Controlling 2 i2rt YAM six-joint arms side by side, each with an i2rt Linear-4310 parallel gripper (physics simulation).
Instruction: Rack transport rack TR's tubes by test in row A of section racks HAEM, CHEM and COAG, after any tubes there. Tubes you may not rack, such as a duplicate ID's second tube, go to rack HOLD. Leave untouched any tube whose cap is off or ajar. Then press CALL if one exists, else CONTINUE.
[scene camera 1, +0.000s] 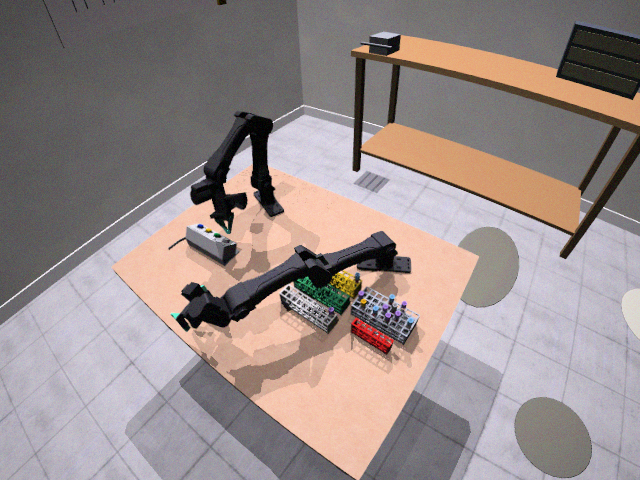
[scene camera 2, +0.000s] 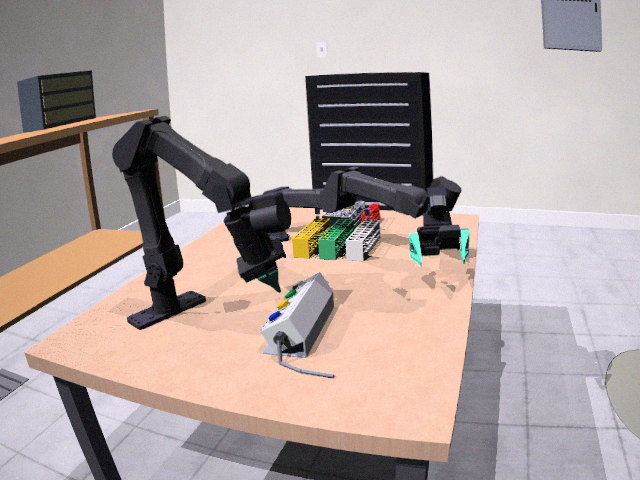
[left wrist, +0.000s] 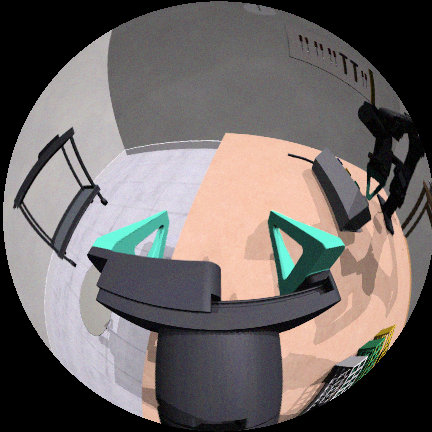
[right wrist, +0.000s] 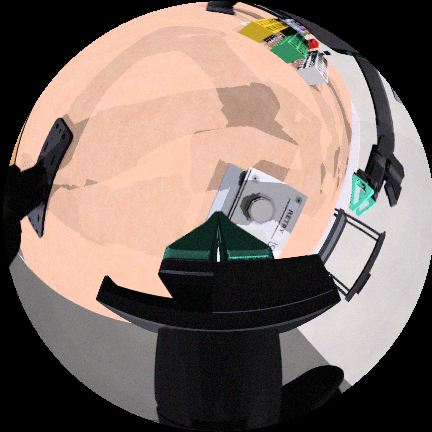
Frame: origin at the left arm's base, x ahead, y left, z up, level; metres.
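Where they show: left gripper, between the fingertips: (scene camera 1: 181, 303) (scene camera 2: 442, 263) (left wrist: 218, 215) (right wrist: 353, 212); right gripper, between the fingertips: (scene camera 1: 229, 233) (scene camera 2: 279, 290) (left wrist: 366, 198) (right wrist: 218, 216); left arm's base, origin of its link: (scene camera 1: 383, 263) (scene camera 2: 274, 232); right arm's base, origin of its link: (scene camera 1: 268, 202) (scene camera 2: 167, 311) (left wrist: 384, 212) (right wrist: 41, 182).
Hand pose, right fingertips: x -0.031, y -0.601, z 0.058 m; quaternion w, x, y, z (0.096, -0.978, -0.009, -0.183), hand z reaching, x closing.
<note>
Each offset is from my right fingertips to the top centre of the thing. "spot": to the spot under its first point.
The grey button box {dx +0.031, dy -0.075, dz +0.026 m} (scene camera 1: 209, 246) (scene camera 2: 316, 310) (left wrist: 340, 192) carries a blue button {dx -0.020, dy -0.134, dz +0.017 m} (scene camera 2: 274, 315), a yellow button {dx +0.001, dy -0.088, dz +0.017 m} (scene camera 2: 282, 304), a green button {dx +0.021, dy -0.043, dz +0.017 m} (scene camera 2: 291, 293) and a grey RETRY button {dx +0.042, dy +0.003, dz +0.017 m} (right wrist: 261, 208). My right gripper (scene camera 1: 227, 231) (scene camera 2: 279, 290) (right wrist: 218, 216) is shut and empty, tips down close above the green-button end; contact cannot be told. In the right wrist view its fingers hide the green button. My left gripper (scene camera 2: 442, 263) (left wrist: 218, 215) is open and empty near the table edge. A white rack {dx +0.272, dy +0.358, dz -0.001 m} (scene camera 1: 308, 308) holds a purple-capped tube {dx +0.305, dy +0.438, dz +0.037 m} (scene camera 1: 331, 310). A yellow rack {dx +0.133, dy +0.426, dz -0.001 m} (scene camera 2: 301, 247) holds a blue-capped tube {dx +0.164, dy +0.507, dz +0.037 m} (scene camera 1: 357, 276).
A green rack {dx +0.200, dy +0.390, dz -0.001 m} (scene camera 1: 336, 301) (scene camera 2: 327, 249) stands between the yellow and white racks. A large grey rack {spot: dx +0.323, dy +0.689, dz -0.023 m} (scene camera 1: 412, 331) holds several purple-, light-blue- and orange-capped tubes. A red rack {dx +0.348, dy +0.566, dz -0.001 m} (scene camera 1: 371, 336) stands beside it. The left arm reaches over the yellow, green and white racks. Rack labels are illegible.
</note>
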